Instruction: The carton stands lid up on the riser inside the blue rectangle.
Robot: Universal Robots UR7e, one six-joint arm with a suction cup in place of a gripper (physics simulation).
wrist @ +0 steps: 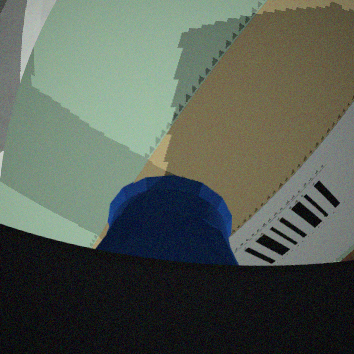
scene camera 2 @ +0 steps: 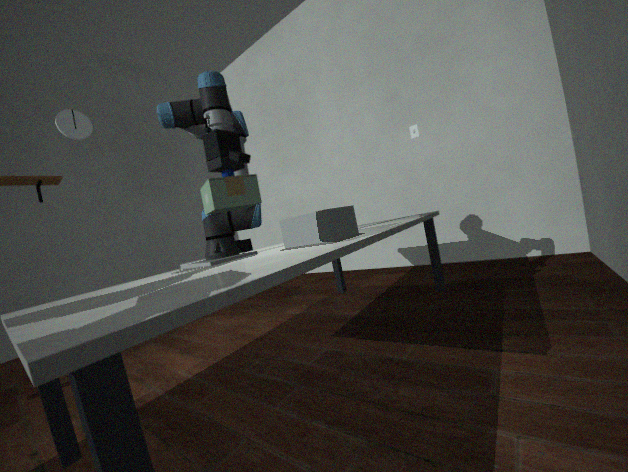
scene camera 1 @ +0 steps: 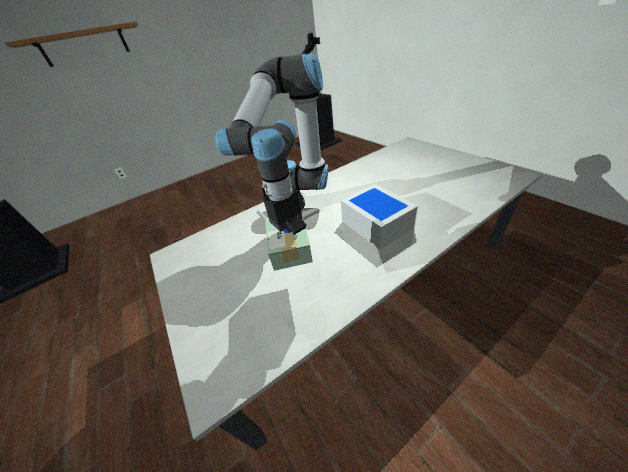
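Where they show: hand, tool point: (wrist: pixel 172 202) (scene camera 1: pixel 288 232); arm's base, link origin: (scene camera 2: pixel 222 256).
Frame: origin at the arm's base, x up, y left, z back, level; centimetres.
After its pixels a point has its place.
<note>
A light green carton (scene camera 1: pixel 302 240) {x 22.4, y -24.4, z -49.9 cm} (scene camera 2: pixel 218 196) {x 17.6, y -33.6, z -47.7 cm} (wrist: pixel 100 65) {x 22.6, y -22.8, z -46.7 cm} with a tan tape strip and a white barcode label on its top hangs level in the air, well above the table. My gripper (scene camera 1: pixel 287 230) (scene camera 2: pixel 227 174) (wrist: pixel 170 210), a blue suction cup, is on the carton's taped top and holds it. The grey-white riser (scene camera 1: pixel 393 232) {x 3.8, y 14.5, z -54.2 cm} (scene camera 2: pixel 337 223) {x 4.5, y 13.1, z -54.1 cm} stands on the table, to the right of the carton in both scene views. The blue rectangle (scene camera 1: pixel 378 203) {x 10.5, y 18.7, z -42.6 cm} lies on the riser's top, with a white border around it; it does not show in scene camera 2.
The long white table (scene camera 1: pixel 324 304) {x -1.6, y -25.5, z -57.7 cm} (scene camera 2: pixel 274 263) {x -1.5, y -28.9, z -57.2 cm} bears the riser and the arm's base. Shadows of the arm and carton fall across it. A black speaker-like object (scene camera 1: pixel 20 248) stands on the floor at the left, and a wooden rail (scene camera 1: pixel 76 34) is on the wall.
</note>
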